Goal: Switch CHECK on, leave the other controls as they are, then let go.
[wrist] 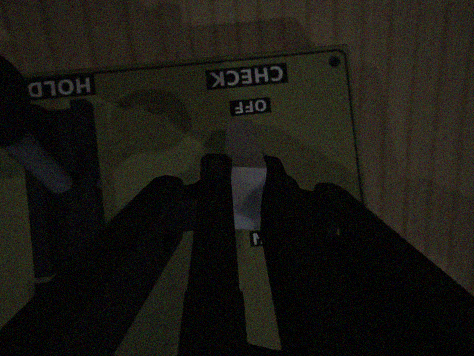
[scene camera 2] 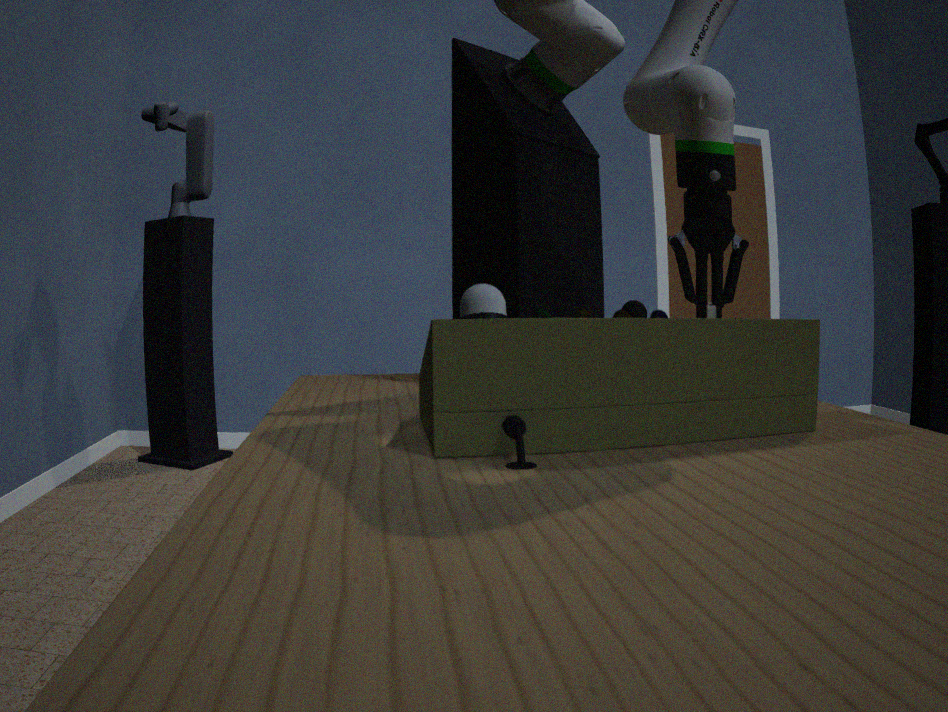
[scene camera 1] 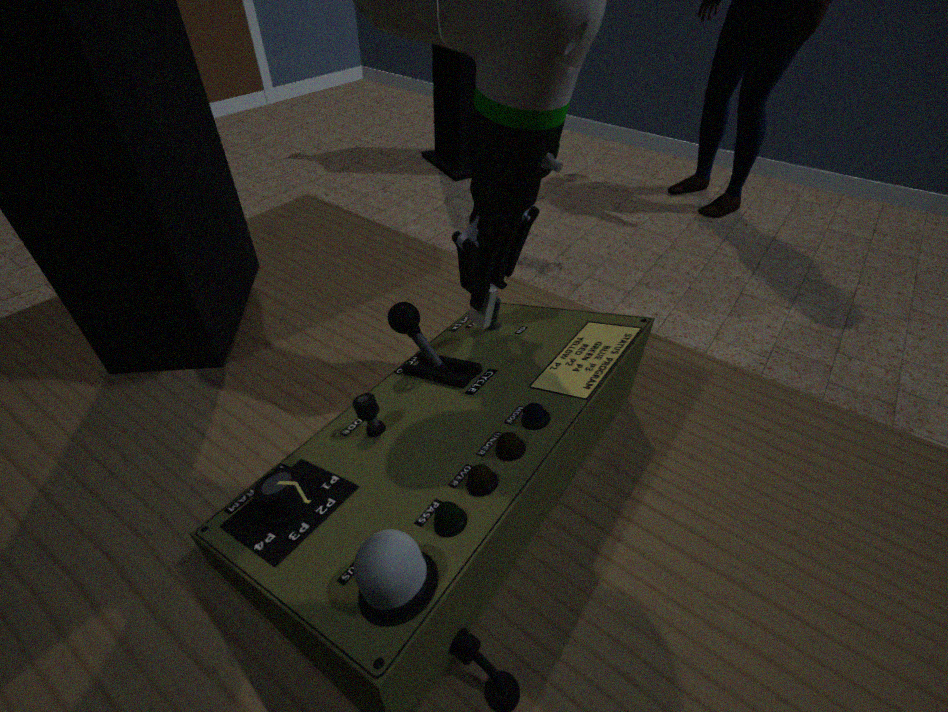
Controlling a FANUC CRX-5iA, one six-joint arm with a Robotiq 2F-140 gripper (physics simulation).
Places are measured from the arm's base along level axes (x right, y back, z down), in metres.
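Pixels of known places: gripper, fingertip midpoint: (wrist: 237, 143) (scene camera 1: 479, 321); arm's base, origin of the base link: (scene camera 2: 528, 91).
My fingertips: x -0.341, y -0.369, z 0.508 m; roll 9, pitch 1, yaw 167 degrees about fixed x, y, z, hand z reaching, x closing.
Observation:
For each thing: its top centre in the pictures, then the offset to it from my fingertips. "spot": a spot on its surface instead.
- CHECK label, middle of its top: (wrist: 247, 76) (scene camera 1: 462, 320) dx +0.004, dy +0.040, dz +0.024 m
- OFF label, surface spot: (wrist: 250, 106) spot: dx -0.003, dy +0.023, dz +0.020 m
- ball-topped lever, middle of its top: (scene camera 1: 402, 304) (scene camera 2: 633, 300) dx +0.116, dy -0.004, dz -0.073 m
- MODE toggle, middle of its top: (scene camera 1: 368, 400) dx +0.205, dy -0.101, dz -0.039 m
- program knob, middle of its top: (scene camera 1: 275, 480) dx +0.318, dy -0.143, dz -0.028 m
- white dome, surface spot: (scene camera 1: 390, 568) (scene camera 2: 477, 287) spot: dx +0.268, dy -0.306, dz -0.090 m
- small black joystick, surface spot: (scene camera 2: 518, 442) (scene camera 1: 496, 680) spot: dx +0.208, dy -0.369, dz +0.067 m
The CHECK label (wrist: 247, 76) and the OFF label (wrist: 250, 106) show beyond the fingertips in the wrist view; part of the ON label (wrist: 256, 239) shows between the fingers. My gripper (scene camera 1: 485, 310) (scene camera 2: 711, 310) (wrist: 237, 143) is shut with nothing held between its fingers. It points down, with its pale tips low over the far end of the green control box (scene camera 1: 429, 413) (scene camera 2: 628, 383), at the CHECK switch. The switch lever is mostly hidden by the tips, so its position and any contact are unclear. In scene camera 2 the box edge hides the tips' lower ends.
A ball-topped lever (scene camera 1: 403, 317) stands beside the gripper, in the slot with HOLD and CYCLE labels. The MODE toggle (scene camera 1: 366, 406), program knob (scene camera 1: 277, 482), several small buttons and a white dome (scene camera 1: 390, 568) (scene camera 2: 483, 299) are on the box. A small black joystick (scene camera 1: 484, 666) (scene camera 2: 518, 442) stands beside it.

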